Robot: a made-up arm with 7 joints. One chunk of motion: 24 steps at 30 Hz.
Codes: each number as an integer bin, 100 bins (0 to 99) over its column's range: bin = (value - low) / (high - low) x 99, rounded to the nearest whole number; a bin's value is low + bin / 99 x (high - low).
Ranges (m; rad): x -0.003..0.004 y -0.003..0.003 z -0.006..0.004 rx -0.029..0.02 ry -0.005..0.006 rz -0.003..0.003
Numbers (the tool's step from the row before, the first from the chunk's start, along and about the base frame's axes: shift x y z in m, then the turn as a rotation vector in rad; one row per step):
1: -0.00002 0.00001 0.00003 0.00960 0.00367 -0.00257
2: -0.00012 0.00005 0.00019 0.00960 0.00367 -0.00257
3: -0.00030 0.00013 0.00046 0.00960 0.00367 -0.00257
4: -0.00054 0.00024 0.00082 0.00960 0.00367 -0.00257
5: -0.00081 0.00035 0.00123 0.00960 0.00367 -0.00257
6: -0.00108 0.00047 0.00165 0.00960 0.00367 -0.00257
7: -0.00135 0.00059 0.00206 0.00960 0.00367 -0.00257
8: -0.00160 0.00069 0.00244 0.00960 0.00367 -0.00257
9: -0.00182 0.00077 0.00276 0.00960 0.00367 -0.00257
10: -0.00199 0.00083 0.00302 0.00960 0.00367 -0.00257
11: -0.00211 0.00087 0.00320 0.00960 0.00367 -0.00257
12: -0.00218 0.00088 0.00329 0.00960 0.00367 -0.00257
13: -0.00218 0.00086 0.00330 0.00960 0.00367 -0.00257
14: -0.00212 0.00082 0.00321 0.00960 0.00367 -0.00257
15: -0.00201 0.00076 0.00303 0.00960 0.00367 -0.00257
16: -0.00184 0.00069 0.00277 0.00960 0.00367 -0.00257
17: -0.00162 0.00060 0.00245 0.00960 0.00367 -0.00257
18: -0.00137 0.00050 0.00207 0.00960 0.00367 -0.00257
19: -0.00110 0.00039 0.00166 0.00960 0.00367 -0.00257
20: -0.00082 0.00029 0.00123 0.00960 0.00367 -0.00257
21: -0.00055 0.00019 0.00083 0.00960 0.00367 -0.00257
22: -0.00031 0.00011 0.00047 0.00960 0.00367 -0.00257
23: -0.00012 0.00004 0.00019 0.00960 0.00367 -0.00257
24: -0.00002 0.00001 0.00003 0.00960 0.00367 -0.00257
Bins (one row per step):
1: 42 50 60 78 78 7
2: 41 50 61 78 78 7
3: 38 52 64 78 78 7
4: 35 53 68 78 78 7
5: 31 55 72 78 78 7
6: 27 57 76 78 78 7
7: 23 59 80 78 78 7
8: 20 61 84 78 78 7
9: 17 62 87 78 78 7
10: 14 63 89 78 78 7
11: 13 64 91 78 78 7
12: 12 64 92 78 78 7
13: 12 64 92 78 78 7
14: 12 63 91 78 78 7
15: 14 62 89 78 78 7
16: 16 61 87 78 78 7
17: 20 59 84 78 78 7
18: 23 58 80 78 78 7
19: 27 56 76 78 78 7
20: 31 54 72 78 78 7
21: 35 53 68 78 78 7
22: 38 51 64 78 78 7
23: 41 50 61 78 78 7
24: 42 50 60 78 78 7

